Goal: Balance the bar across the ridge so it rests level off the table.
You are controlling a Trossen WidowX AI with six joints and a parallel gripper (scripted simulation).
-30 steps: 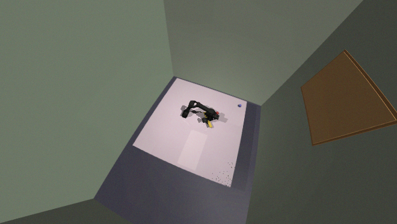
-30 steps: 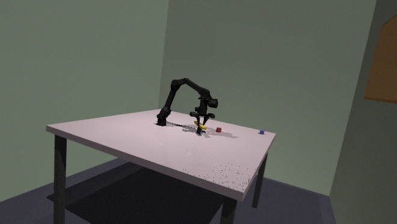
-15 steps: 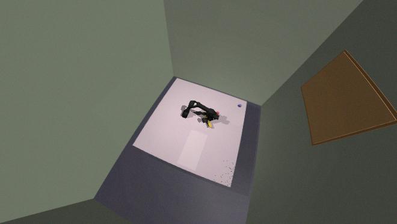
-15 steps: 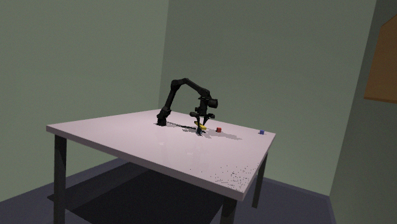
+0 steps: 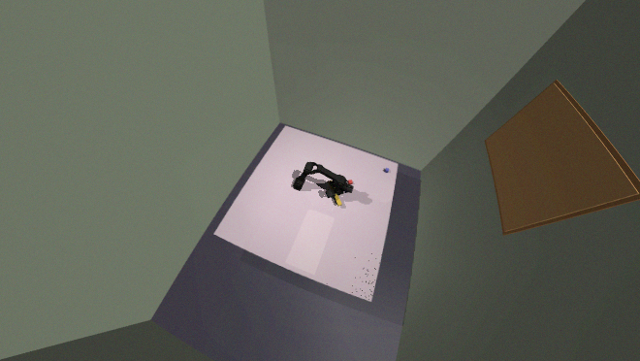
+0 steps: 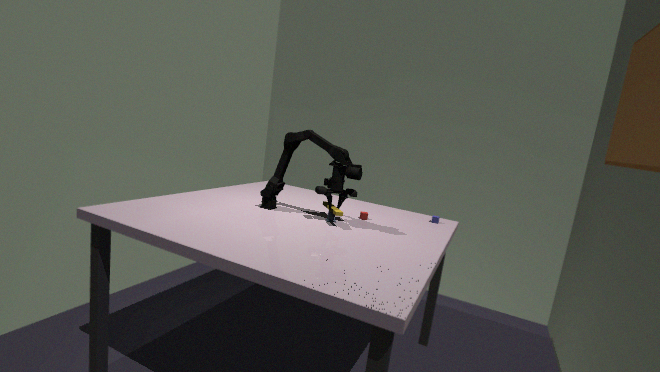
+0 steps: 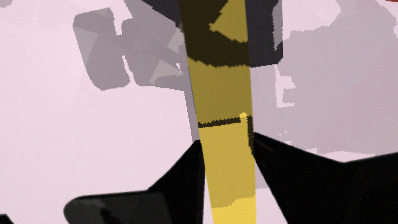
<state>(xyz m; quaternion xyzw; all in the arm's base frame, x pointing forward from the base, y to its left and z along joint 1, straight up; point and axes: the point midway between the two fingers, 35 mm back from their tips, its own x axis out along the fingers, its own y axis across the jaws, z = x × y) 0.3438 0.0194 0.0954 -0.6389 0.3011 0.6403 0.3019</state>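
Now: the yellow bar 2 cm behind my gripper tip and 2 cm to the left of it. Also, from my gripper tip: small red cube 8 cm ahead, 20 cm to the left, 4 cm below; small blue cube 40 cm ahead, 48 cm to the left, 4 cm below.
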